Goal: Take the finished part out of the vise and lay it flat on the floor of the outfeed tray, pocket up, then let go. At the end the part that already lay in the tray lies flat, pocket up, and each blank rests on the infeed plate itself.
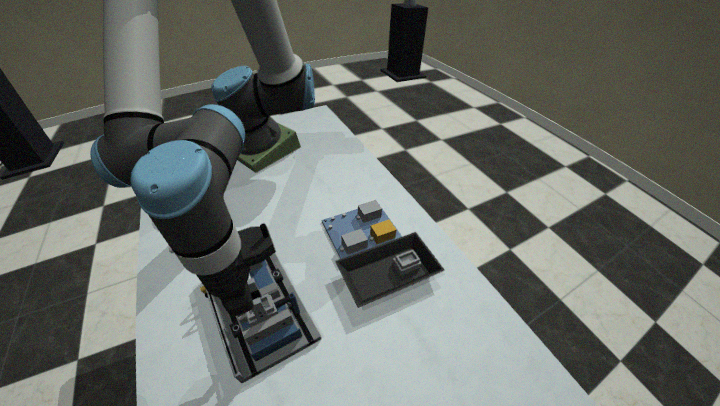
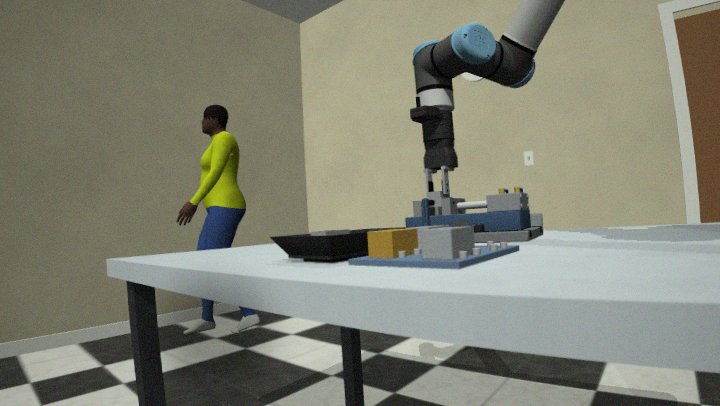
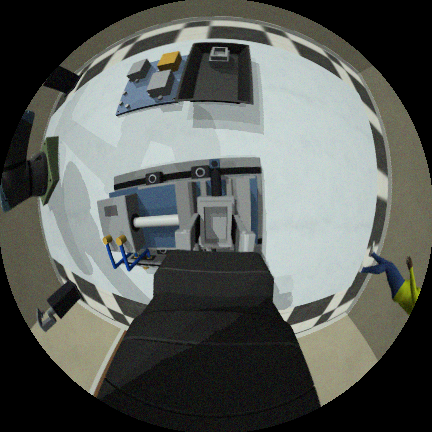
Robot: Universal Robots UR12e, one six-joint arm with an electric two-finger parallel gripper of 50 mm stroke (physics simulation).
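Observation:
The finished part, light grey with its pocket up, sits level between the jaws of the vise. My gripper points down and is shut on this part, one finger on each side. Whether the jaws touch the part is hard to tell. The outfeed tray holds another part, pocket up, near one end. Two grey blanks and an orange blank stand on the infeed plate.
The tray's raised walls stand right beside the infeed plate. Small pegs stick up from the plate. A dark clamp arm and a white rod lie close to the held part. A person in a yellow top stands beyond the table.

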